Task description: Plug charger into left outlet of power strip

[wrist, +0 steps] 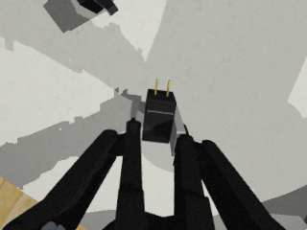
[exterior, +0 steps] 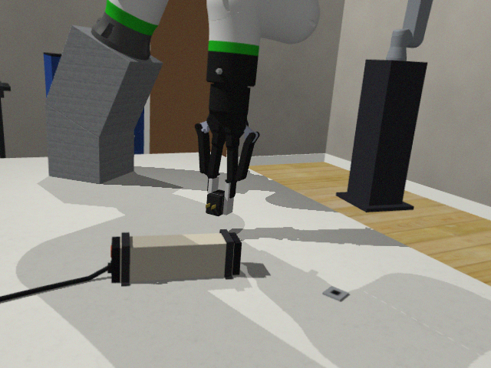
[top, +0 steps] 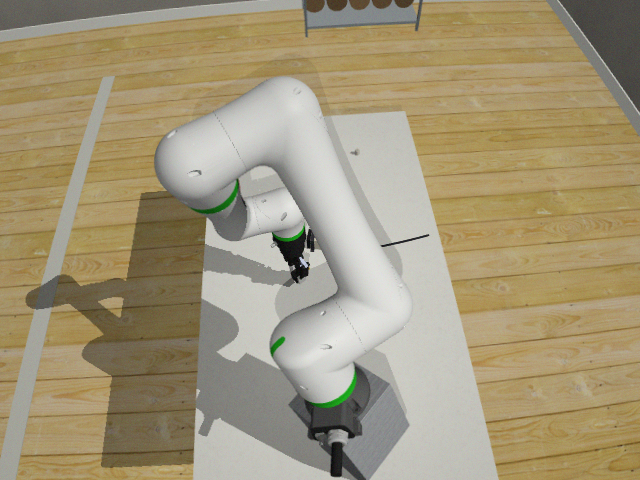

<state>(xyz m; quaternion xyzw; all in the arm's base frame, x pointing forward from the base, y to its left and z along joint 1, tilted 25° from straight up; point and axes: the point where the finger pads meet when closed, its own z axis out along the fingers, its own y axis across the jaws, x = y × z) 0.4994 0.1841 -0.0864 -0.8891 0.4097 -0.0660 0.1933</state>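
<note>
The black charger lies 1 cm to the right of my hand, 1 cm below it and 1 cm ahead of it. The rest, counted from my hand: grey square plate: 28 cm ahead, 10 cm to the left, 8 cm below.
</note>
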